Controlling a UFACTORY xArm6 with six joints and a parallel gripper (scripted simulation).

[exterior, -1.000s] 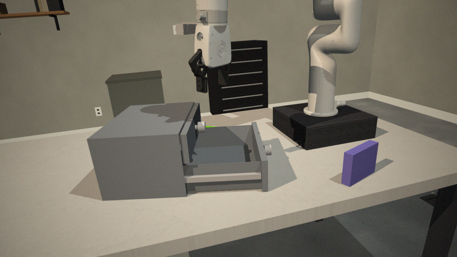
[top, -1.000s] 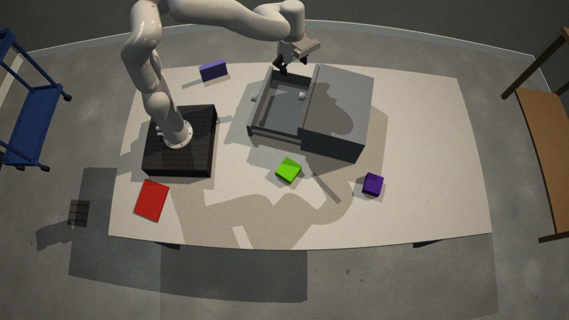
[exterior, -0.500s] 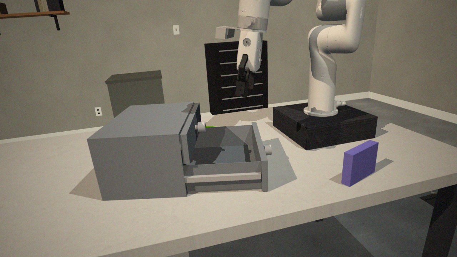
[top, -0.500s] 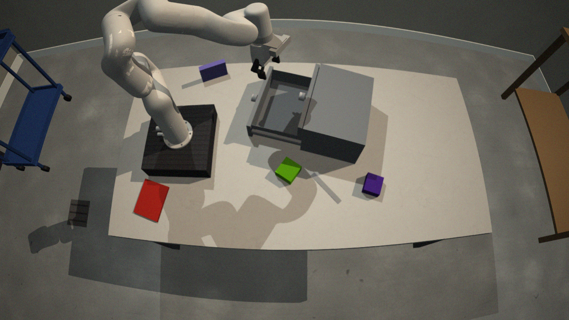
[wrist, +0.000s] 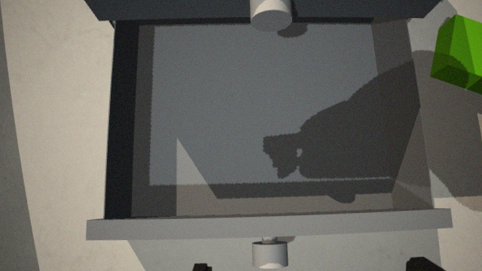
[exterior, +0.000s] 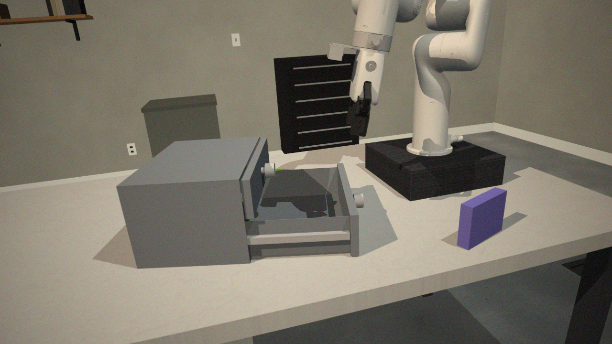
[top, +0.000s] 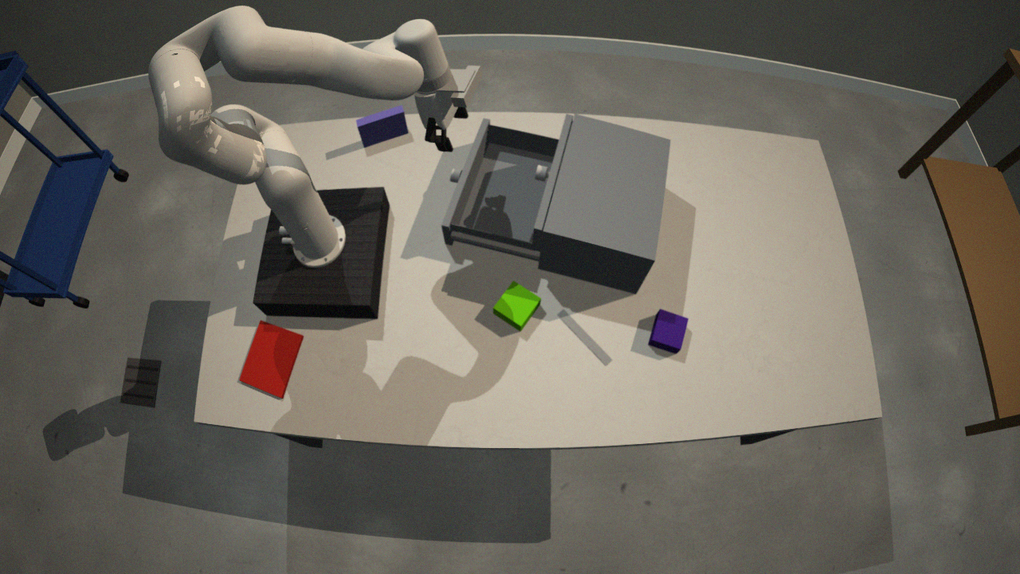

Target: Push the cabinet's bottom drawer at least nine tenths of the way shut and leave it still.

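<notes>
Right now my hand is 19 cm above the drawer, 12 cm short of it and 3 cm to the left of it. From my hand the other things lie so: grey cabinet (22 cm ahead, 15 cm below, 5 cm to the right); green block (29 cm to the right, 20 cm below, 14 cm ahead); purple block (21 cm behind, 18 cm below, 15 cm to the left).
</notes>
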